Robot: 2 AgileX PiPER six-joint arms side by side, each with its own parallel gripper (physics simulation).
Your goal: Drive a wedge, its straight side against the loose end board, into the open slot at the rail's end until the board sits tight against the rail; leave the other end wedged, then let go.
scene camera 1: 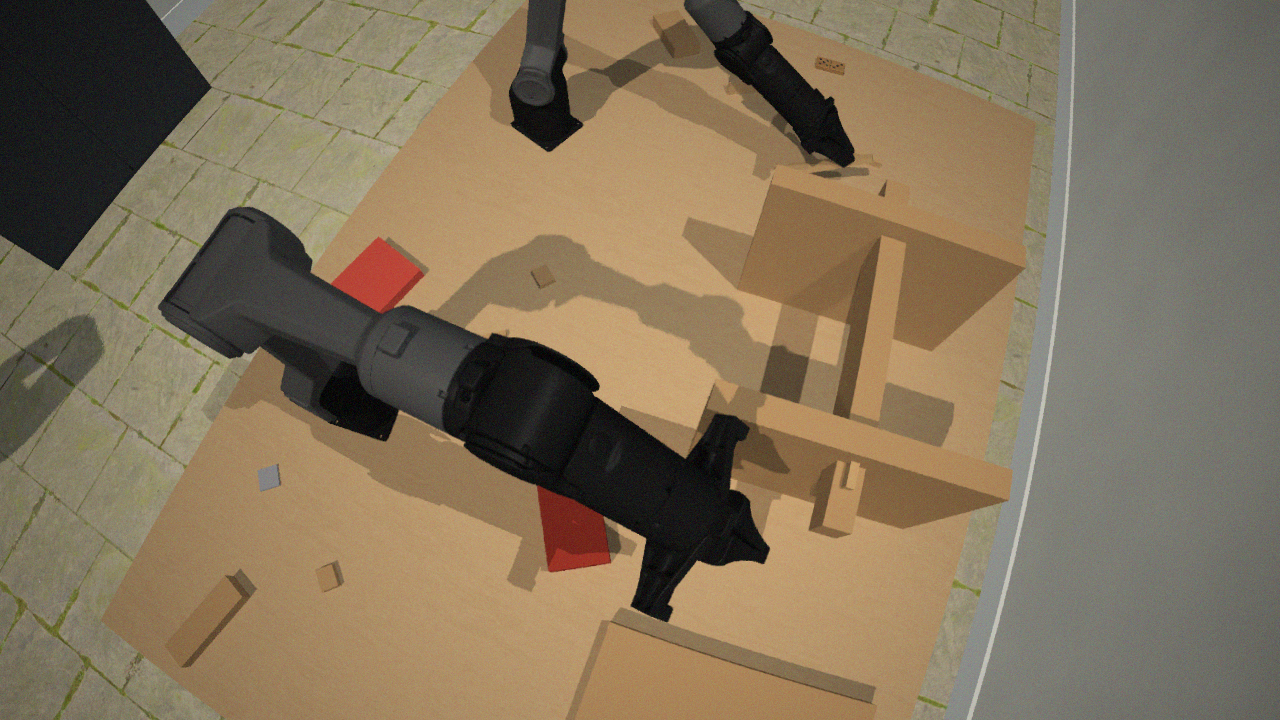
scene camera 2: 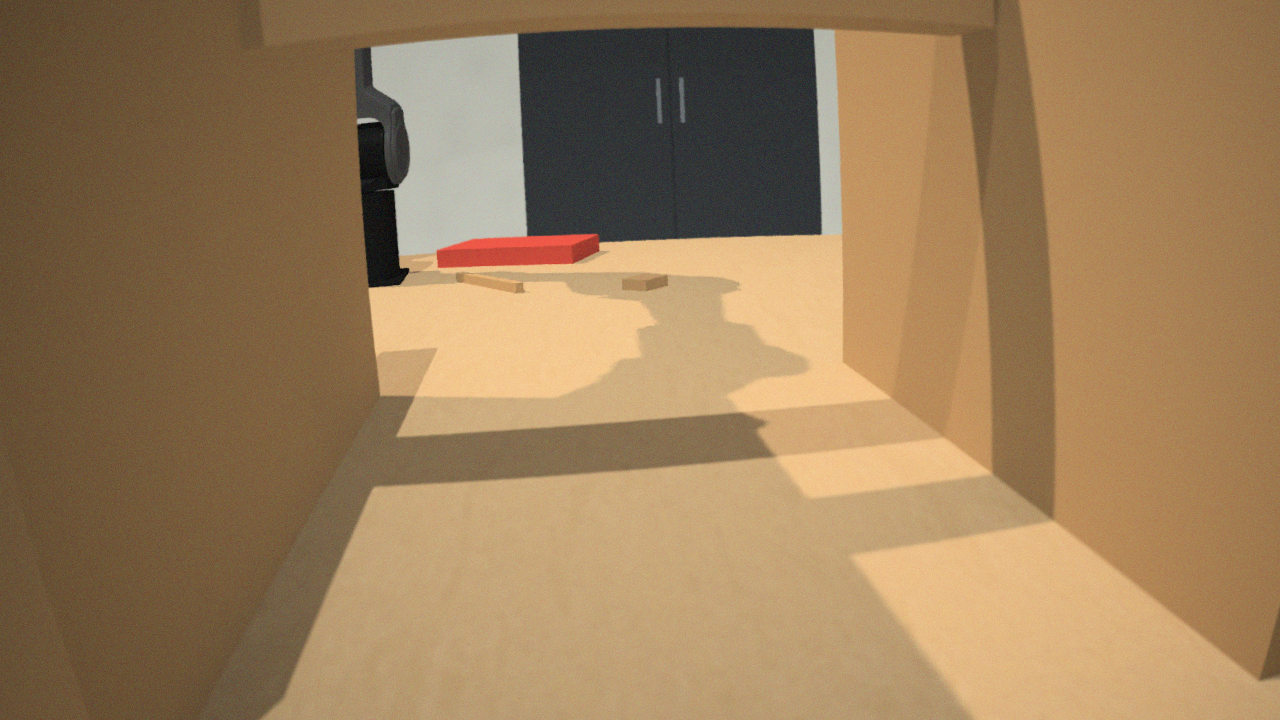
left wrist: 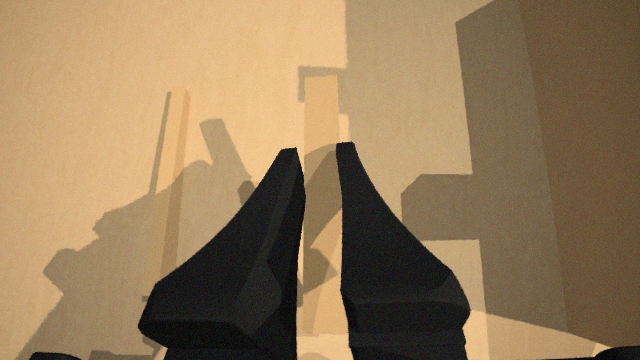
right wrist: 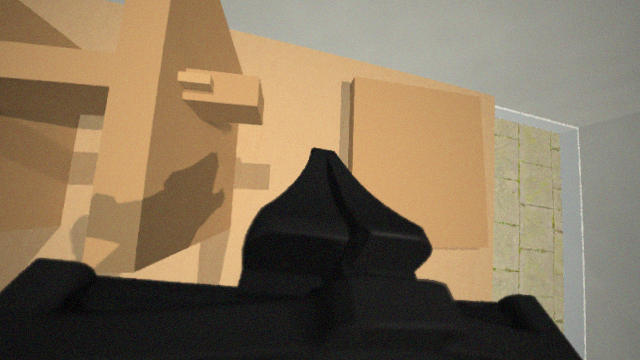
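Note:
My left gripper (scene camera 1: pixel 845 163) (left wrist: pixel 320 164) is shut on a pale wooden wedge (left wrist: pixel 321 107), above the table beside the loose end board (scene camera 1: pixel 850 259) (scene camera 2: pixel 1154 268) (left wrist: pixel 595 150). The rail (scene camera 1: pixel 872 331) (scene camera 2: pixel 626 13) (right wrist: pixel 55 60) joins this board to the other end board (scene camera 1: pixel 895 488) (scene camera 2: pixel 179 268) (right wrist: pixel 185 55). A rail end (scene camera 1: pixel 896 190) shows past the loose board; its slot is not clear. The opposite rail end (scene camera 1: pixel 834 514) (right wrist: pixel 235 95) has a wedge (scene camera 1: pixel 852 475) (right wrist: pixel 197 80) in it. My right gripper (scene camera 1: pixel 760 550) (right wrist: pixel 320 163) is shut and empty, apart from the boards.
A thin stick (left wrist: pixel 177 130) lies beside my left gripper. A flat board (scene camera 1: pixel 733 680) (right wrist: pixel 420 160) lies near my right gripper. Red blocks (scene camera 1: pixel 380 273) (scene camera 1: pixel 574 537) lie near the right arm. A domino (scene camera 1: pixel 829 64) and a wooden block (scene camera 1: pixel 675 34) lie at the top.

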